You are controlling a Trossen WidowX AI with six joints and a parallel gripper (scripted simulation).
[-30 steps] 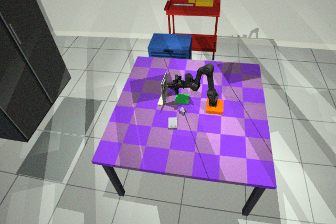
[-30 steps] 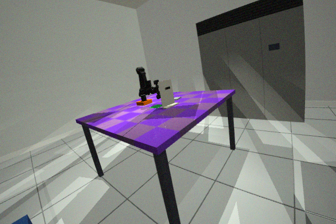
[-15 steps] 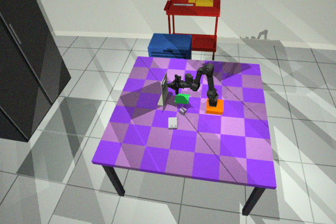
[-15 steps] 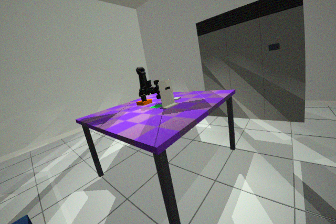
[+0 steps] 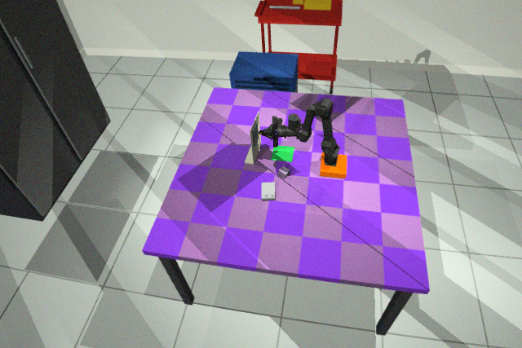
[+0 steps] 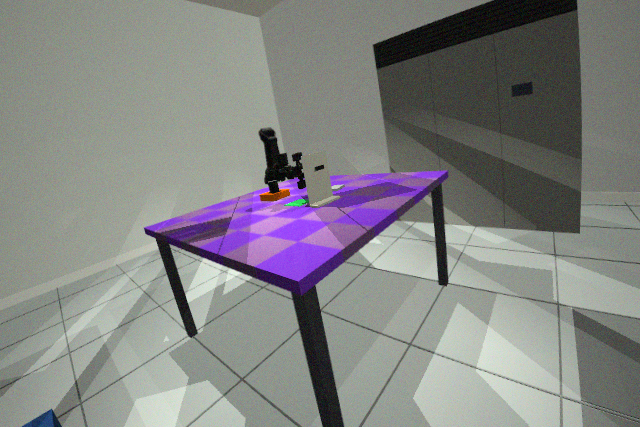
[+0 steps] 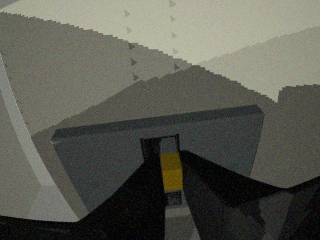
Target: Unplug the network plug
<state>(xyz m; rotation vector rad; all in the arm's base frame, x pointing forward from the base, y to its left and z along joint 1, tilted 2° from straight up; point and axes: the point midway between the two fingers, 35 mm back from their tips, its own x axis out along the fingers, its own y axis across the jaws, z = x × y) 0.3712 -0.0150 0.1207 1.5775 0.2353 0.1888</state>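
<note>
My gripper tip is 17 cm above the green marked square, 12 cm past it and 4 cm to the left of it. From my gripper tip the other things lie so: upright panel (6 cm below, 3 cm ahead, 1 cm to the left); then network plug (right at my gripper tip); then grey cube (16 cm below, 16 cm behind, 11 cm to the left).
</note>
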